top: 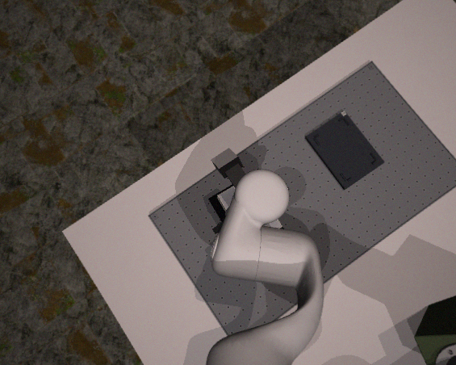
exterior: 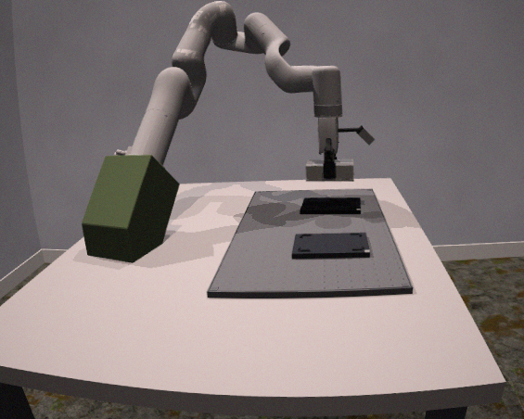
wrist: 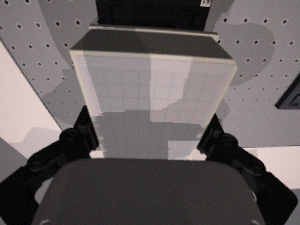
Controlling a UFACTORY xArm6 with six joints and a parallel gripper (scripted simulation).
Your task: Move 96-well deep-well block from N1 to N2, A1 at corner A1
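The nest N2 lies 20 mm behind my hand, 290 mm to the right of it and 100 mm below it. From my hand the other things lie so: black nest 100 mm below; deep-well block right at my hand.
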